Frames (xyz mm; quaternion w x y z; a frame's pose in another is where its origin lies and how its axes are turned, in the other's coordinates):
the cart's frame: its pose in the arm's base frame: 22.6 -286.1 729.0 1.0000 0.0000 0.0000 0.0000
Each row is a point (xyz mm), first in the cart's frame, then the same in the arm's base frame.
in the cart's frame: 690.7 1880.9 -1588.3
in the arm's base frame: 713.3 1594.8 -859.3
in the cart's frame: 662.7 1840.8 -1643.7
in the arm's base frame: 685.3 1554.7 -914.7
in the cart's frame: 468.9 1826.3 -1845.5
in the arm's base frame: 491.5 1540.2 -1116.5
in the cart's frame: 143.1 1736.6 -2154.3
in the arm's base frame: 165.7 1450.5 -1425.3
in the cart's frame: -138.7 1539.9 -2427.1
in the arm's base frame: -116.1 1253.8 -1698.1
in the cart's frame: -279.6 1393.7 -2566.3
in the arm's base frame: -257.0 1107.6 -1837.3
